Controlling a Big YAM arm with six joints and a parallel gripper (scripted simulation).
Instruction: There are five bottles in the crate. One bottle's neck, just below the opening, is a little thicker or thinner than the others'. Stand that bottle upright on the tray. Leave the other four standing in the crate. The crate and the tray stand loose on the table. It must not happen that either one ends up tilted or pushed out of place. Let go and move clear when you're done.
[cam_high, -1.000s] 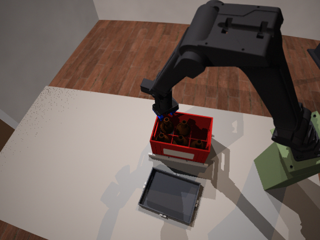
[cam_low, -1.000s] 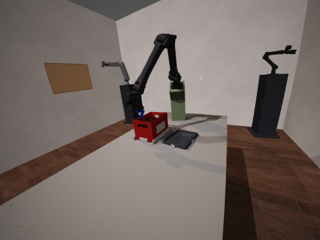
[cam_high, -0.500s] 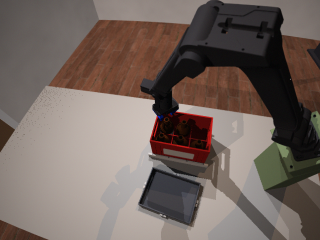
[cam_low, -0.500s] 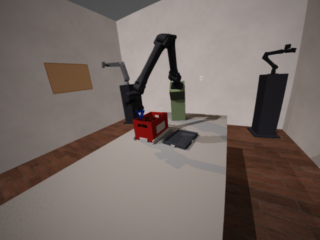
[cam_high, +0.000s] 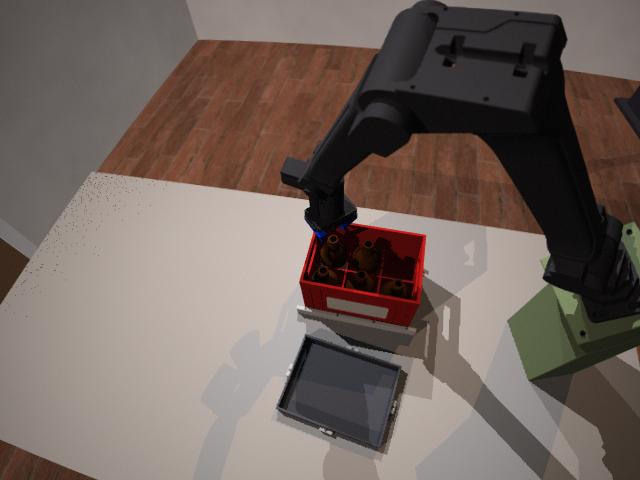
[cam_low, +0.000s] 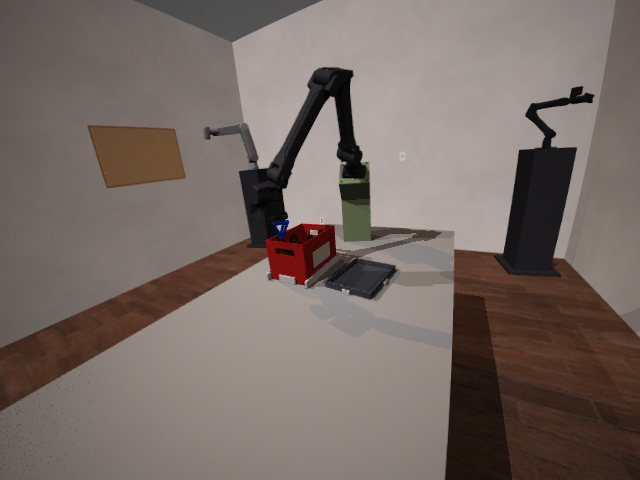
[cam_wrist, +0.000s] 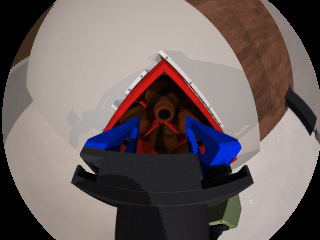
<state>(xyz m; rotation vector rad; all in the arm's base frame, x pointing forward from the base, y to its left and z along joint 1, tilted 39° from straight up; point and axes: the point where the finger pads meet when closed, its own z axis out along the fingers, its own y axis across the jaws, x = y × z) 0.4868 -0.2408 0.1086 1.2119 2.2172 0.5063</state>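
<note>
The brown bottle is 100 mm below my hand, 90 mm to the left of it and 20 mm ahead of it. The rest, counted from my hand: dark grey tray: 330 mm to the left, 180 mm below, 20 mm behind; then crate: 110 mm below, 80 mm behind, 60 mm to the left.
</note>
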